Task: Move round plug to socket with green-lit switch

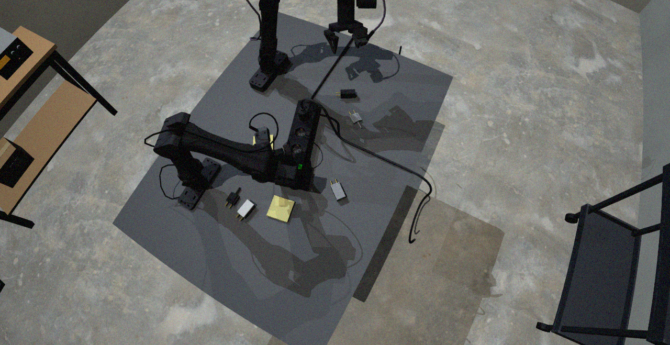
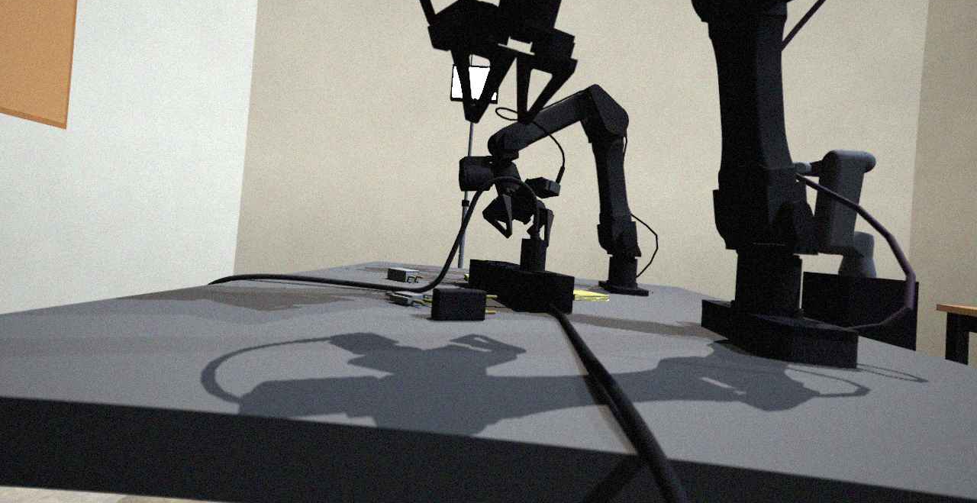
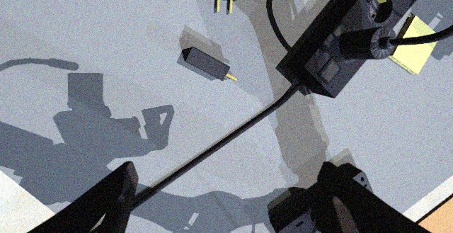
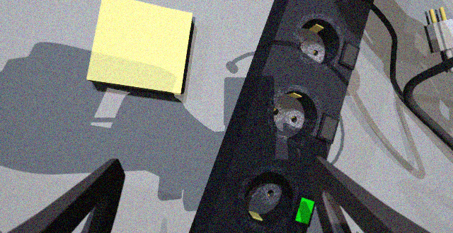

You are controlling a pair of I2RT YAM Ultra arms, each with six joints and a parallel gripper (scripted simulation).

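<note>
Right now my left hand is 7 cm past the round black plug, 22 cm to the left of it and 15 cm above it. Also, from my left hand: small black plug: 17 cm behind, 60 cm to the right, 21 cm below; white plug: 11 cm behind, 63 cm to the right, 21 cm below; grey plug: 14 cm ahead, 41 cm to the right, 21 cm below.
</note>
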